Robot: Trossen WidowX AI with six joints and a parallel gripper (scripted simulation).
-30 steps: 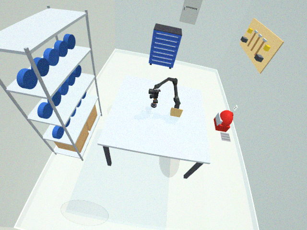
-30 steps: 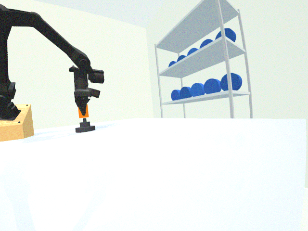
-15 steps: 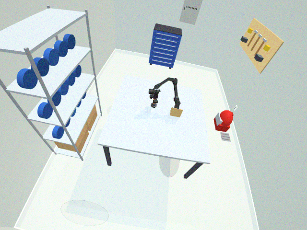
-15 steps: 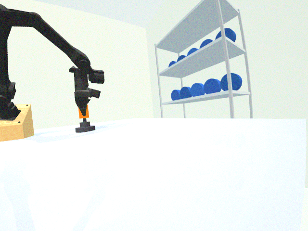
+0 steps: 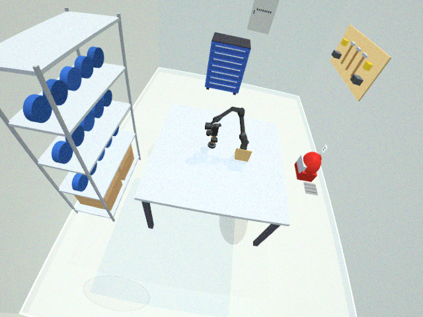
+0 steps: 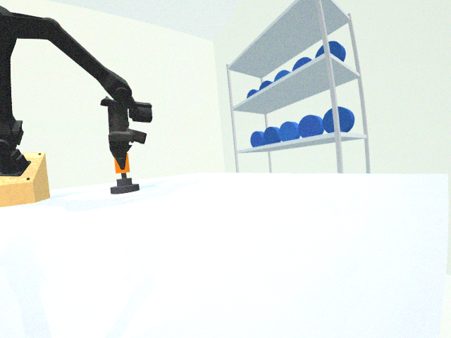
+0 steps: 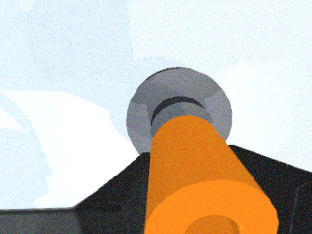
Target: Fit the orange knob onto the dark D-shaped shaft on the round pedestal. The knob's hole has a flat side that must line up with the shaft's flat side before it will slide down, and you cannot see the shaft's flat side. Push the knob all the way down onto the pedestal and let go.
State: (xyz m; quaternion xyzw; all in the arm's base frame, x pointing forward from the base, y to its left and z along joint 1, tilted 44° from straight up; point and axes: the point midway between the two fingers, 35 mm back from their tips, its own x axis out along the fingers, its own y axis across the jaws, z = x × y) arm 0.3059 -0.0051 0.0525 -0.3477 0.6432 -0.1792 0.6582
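The orange knob is 2 cm above my gripper tip. Also, from my gripper tip: round pedestal (4 cm below).
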